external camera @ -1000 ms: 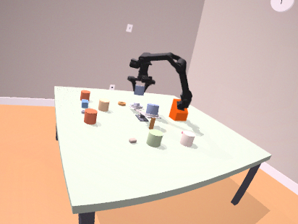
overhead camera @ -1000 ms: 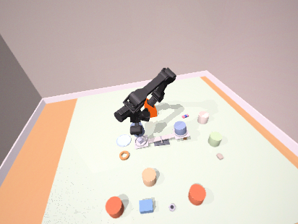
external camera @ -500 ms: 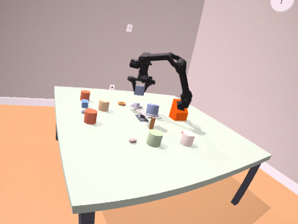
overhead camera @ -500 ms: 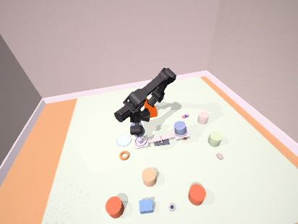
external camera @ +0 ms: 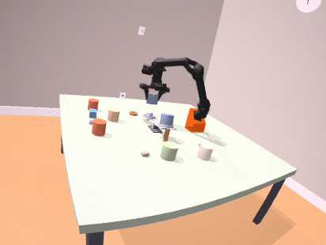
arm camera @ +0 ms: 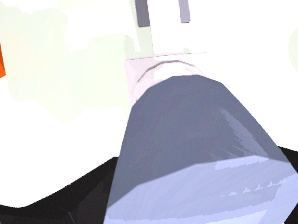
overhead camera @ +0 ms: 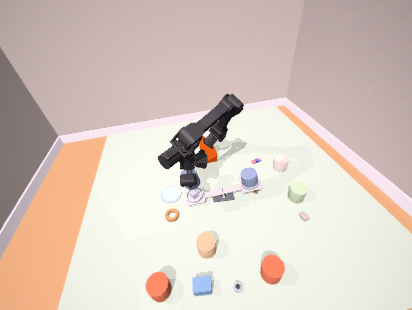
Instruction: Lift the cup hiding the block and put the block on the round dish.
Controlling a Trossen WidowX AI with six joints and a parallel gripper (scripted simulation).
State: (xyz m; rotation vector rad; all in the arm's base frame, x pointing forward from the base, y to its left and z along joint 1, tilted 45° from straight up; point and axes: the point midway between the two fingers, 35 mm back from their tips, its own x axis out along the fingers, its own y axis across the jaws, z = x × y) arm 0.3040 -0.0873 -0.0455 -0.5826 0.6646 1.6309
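My gripper tip is now 100 mm above the lavender block. The rest, counted from my gripper tip: balance 140 mm to the left, 100 mm below; round dish 130 mm below, 110 mm to the right, 40 mm behind; tan cylinder 240 mm ahead, 100 mm below, 60 mm to the left.
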